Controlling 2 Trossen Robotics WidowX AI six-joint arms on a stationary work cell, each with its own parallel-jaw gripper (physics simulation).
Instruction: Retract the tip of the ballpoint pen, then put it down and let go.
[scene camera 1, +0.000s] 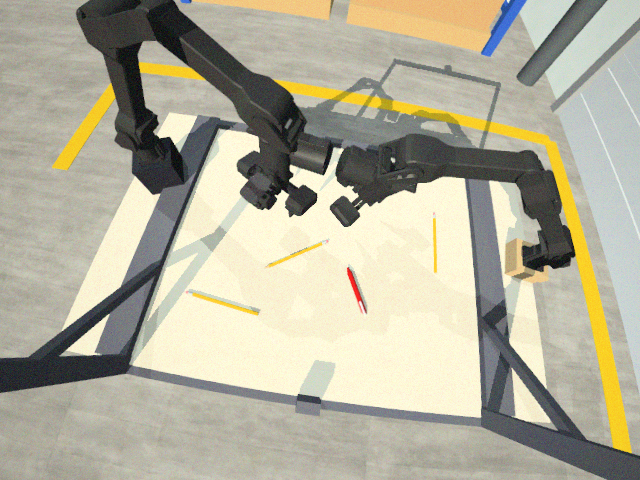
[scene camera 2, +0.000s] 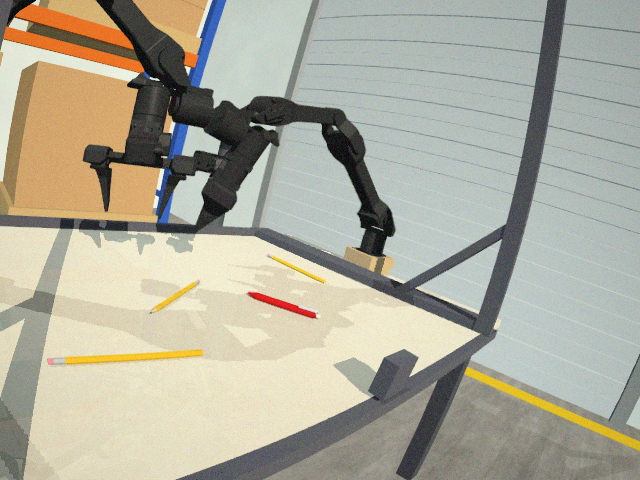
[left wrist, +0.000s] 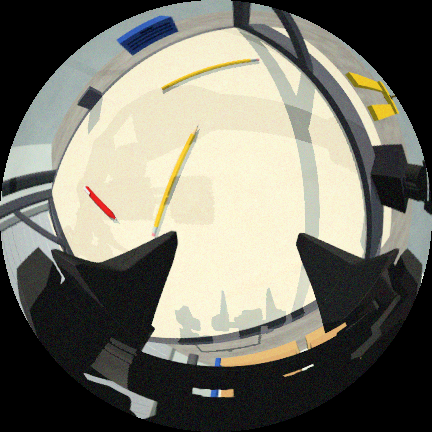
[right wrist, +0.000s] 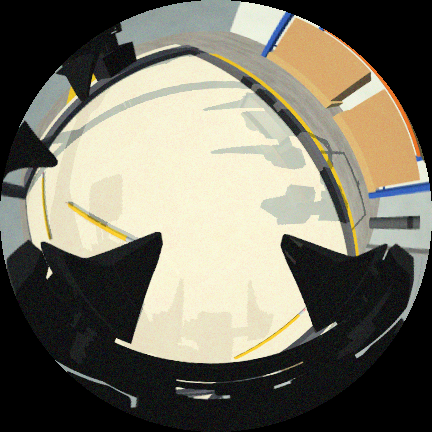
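Seen in the pictures: left gripper, fingertip midpoint: (scene camera 1: 276, 205) (scene camera 2: 132, 215) (left wrist: 240, 238) (right wrist: 69, 125); right gripper, fingertip midpoint: (scene camera 1: 352, 199) (scene camera 2: 199, 222) (right wrist: 224, 240); left arm's base at its link origin: (scene camera 1: 151, 153); right arm's base at its link origin: (scene camera 1: 532, 258) (scene camera 2: 371, 252).
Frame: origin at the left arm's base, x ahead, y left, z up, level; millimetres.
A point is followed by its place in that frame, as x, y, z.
The red ballpoint pen (scene camera 1: 355, 289) @[433, -463, -94] (scene camera 2: 281, 304) @[430, -466, -98] (left wrist: 101, 204) @[430, -445, -96] lies flat on the table, with its pale clip and button end toward the front edge in scene camera 1. Its tip is too small to tell whether it is out. The pen does not show in the right wrist view. My left gripper (scene camera 1: 279, 200) @[288, -234, 3] (scene camera 2: 134, 212) @[288, -234, 3] (left wrist: 240, 238) @[288, -234, 3] is open and empty, above the table beyond the pen, up and to the left in scene camera 1. My right gripper (scene camera 2: 202, 223) @[482, -249, -18] (right wrist: 224, 240) @[482, -249, -18] is open and empty, above the table beyond the pen; its far finger is hidden in scene camera 1.
Three yellow pencils lie around the pen: one (scene camera 1: 297, 253) @[315, -330, -99] (scene camera 2: 175, 296) @[301, -335, -100] (left wrist: 175, 177) @[302, -329, -101] to its left, one (scene camera 1: 224, 303) @[110, -411, -100] (scene camera 2: 124, 357) @[95, -406, -101] farther left, one (scene camera 1: 434, 242) @[704, -396, -101] (scene camera 2: 297, 268) @[701, -401, -100] to its right. A grey block (scene camera 1: 308, 404) @[251, -669, -50] (scene camera 2: 393, 374) @[222, -673, -63] stands at the front edge. The two grippers are close together.
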